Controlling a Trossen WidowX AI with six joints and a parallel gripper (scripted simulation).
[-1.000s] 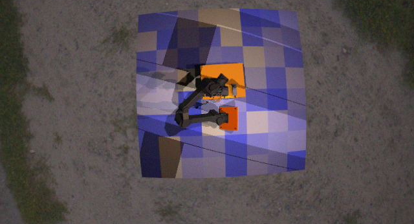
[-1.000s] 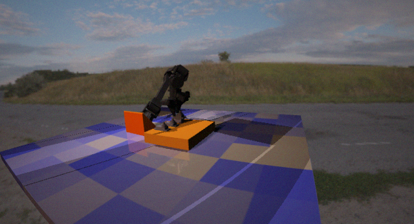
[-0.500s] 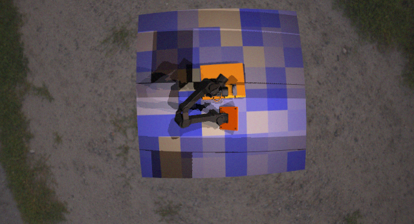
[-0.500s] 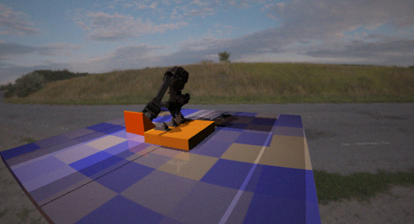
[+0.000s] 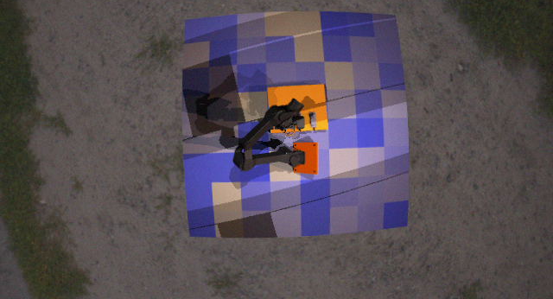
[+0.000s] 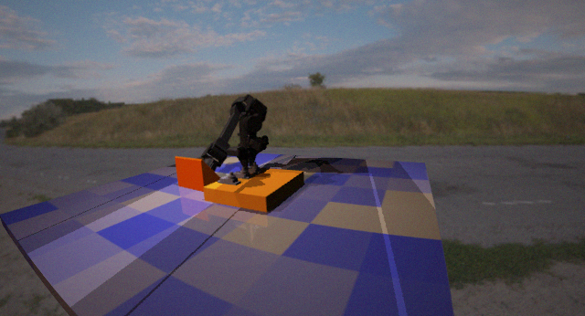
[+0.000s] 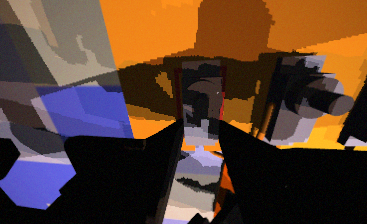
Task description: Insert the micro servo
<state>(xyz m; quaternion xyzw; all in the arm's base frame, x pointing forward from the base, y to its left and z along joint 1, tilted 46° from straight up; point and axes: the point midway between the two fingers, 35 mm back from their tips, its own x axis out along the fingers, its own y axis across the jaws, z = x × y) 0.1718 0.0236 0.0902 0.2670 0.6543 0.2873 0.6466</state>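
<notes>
Right now the orange deck is 13 cm ahead of my gripper tip, 7 cm to the right of it and 3 cm below it.
</notes>
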